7 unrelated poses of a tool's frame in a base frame.
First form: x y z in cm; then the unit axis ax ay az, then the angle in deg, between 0 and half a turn.
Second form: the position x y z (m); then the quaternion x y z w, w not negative. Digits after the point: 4 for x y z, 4 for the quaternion.
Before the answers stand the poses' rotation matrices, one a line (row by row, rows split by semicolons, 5 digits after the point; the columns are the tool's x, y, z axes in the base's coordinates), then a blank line. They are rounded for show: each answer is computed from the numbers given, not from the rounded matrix.
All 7 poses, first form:
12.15 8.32 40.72 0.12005 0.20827 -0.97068 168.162
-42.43 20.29 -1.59 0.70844 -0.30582 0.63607 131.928
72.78 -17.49 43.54 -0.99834 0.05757 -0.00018 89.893
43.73 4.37 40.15 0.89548 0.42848 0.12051 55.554
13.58 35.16 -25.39 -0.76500 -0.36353 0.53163 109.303
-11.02 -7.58 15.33 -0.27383 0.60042 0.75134 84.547
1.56 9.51 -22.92 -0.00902 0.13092 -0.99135 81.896
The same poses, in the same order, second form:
-0.95021 0.24860 -0.18785; -0.14966 -0.89290 -0.42465; -0.27331 -0.37540 0.88565
0.16905 -0.83465 0.52419; 0.11180 -0.51218 -0.85157; 0.97925 0.20257 0.00673
0.99669 -0.05719 0.05775; -0.05755 0.00518 0.99833; -0.05739 -0.99835 0.00187
0.91394 0.06729 0.40022; 0.26605 0.64538 -0.71604; -0.30648 0.76089 0.57194
0.44811 -0.13171 -0.88422; 0.87177 -0.15473 0.46484; -0.19804 -0.97914 0.04549
0.16289 -0.89673 0.41151; 0.59915 0.42128 0.68084; -0.78389 0.13566 0.60590
0.14104 0.98044 0.13729; -0.98247 0.15569 -0.10256; -0.12193 -0.12042 0.98521

0.1215 0.0832 0.4072 0.1194 0.2072 -0.9655 0.1031
-0.4243 0.2029 -0.0159 0.6470 -0.2793 0.5809 0.4073
0.7278 -0.1749 0.4354 -0.7053 0.0407 -0.0001 0.7078
0.4373 0.0437 0.4015 0.4173 0.1997 0.0562 0.8848
0.1358 0.3516 -0.2539 -0.6240 -0.2965 0.4336 0.5785
-0.1102 -0.0758 0.1533 -0.1842 0.4039 0.5054 0.7399
0.0156 0.0951 -0.2292 -0.0059 0.0858 -0.6497 0.7553

